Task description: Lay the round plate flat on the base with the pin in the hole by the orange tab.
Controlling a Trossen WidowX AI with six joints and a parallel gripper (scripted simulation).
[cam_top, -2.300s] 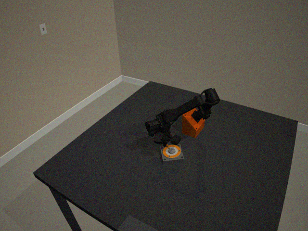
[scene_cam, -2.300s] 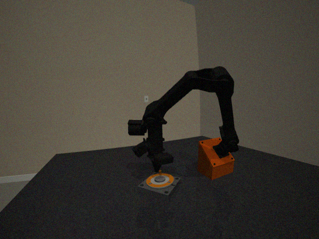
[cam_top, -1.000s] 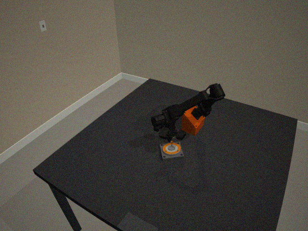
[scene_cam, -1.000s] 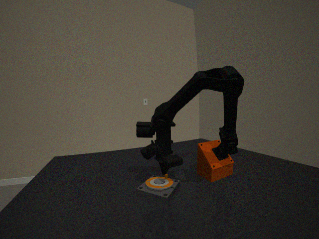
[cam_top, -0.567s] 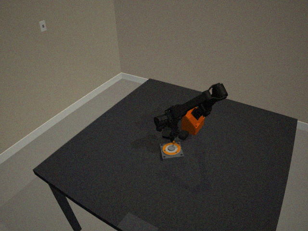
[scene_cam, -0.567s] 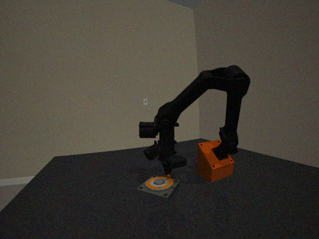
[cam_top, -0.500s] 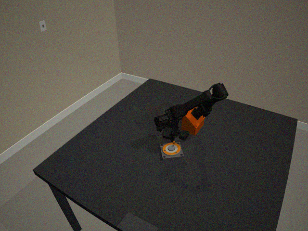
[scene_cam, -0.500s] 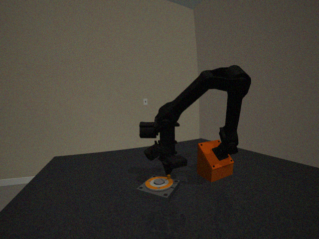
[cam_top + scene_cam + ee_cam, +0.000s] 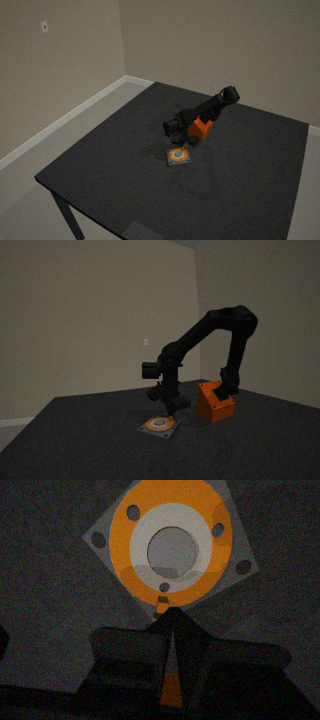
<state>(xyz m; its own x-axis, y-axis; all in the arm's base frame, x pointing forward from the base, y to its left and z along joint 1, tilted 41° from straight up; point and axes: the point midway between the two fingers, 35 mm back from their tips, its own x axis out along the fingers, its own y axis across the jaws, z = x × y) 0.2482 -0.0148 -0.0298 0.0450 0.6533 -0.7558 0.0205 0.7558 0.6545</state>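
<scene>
My gripper tip is 50 mm short of the base, 20 mm above it and 10 mm to the right of it.
</scene>
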